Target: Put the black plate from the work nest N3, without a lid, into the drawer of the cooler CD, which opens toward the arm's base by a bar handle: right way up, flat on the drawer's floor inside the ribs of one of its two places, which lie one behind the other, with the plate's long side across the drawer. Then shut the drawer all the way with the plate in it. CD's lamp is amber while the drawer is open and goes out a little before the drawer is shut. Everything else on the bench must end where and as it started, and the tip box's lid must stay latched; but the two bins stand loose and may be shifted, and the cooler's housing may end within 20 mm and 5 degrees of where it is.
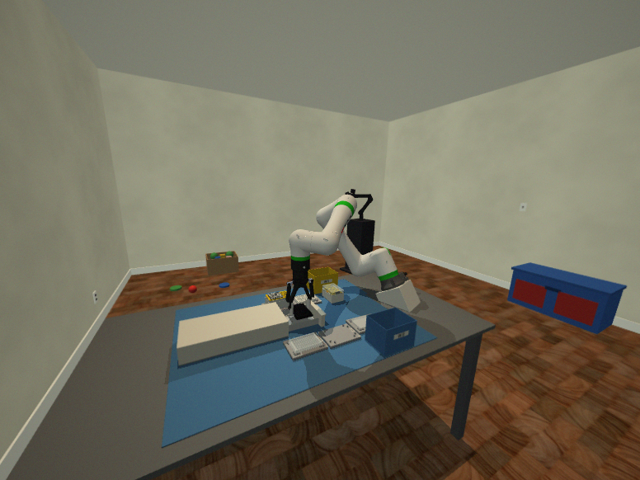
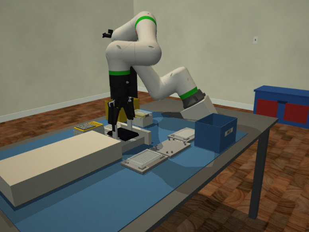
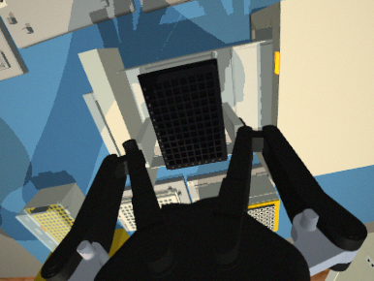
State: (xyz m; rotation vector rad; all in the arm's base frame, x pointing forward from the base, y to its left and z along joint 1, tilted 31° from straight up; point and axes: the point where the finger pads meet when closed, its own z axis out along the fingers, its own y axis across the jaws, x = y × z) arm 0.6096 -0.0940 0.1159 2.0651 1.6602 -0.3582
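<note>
Right now my hand is 60 mm above the drawer, 30 mm short of it and 10 mm to the left of it. The rest, counted from my hand: yellow tip box 210 mm to the right, 30 mm below; then cooler CD 170 mm ahead, 50 mm below, 40 mm to the right; then black plate 20 mm below.
</note>
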